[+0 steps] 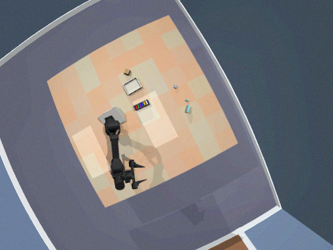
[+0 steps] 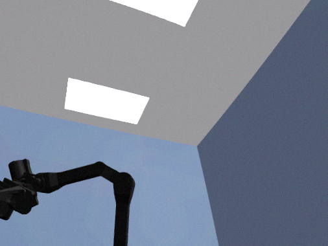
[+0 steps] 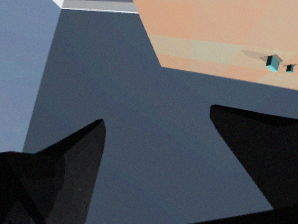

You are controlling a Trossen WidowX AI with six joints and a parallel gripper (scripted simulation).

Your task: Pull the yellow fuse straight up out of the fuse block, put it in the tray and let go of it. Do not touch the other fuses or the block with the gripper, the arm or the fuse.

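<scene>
The yellow fuse is 140 mm ahead of my gripper tip, 470 mm to the left of it and 270 mm below it. From my gripper tip the other things lie so: cyan piece: 460 mm ahead, 370 mm to the left, 280 mm below; tray: 90 mm ahead, 640 mm to the left, 290 mm below.
</scene>
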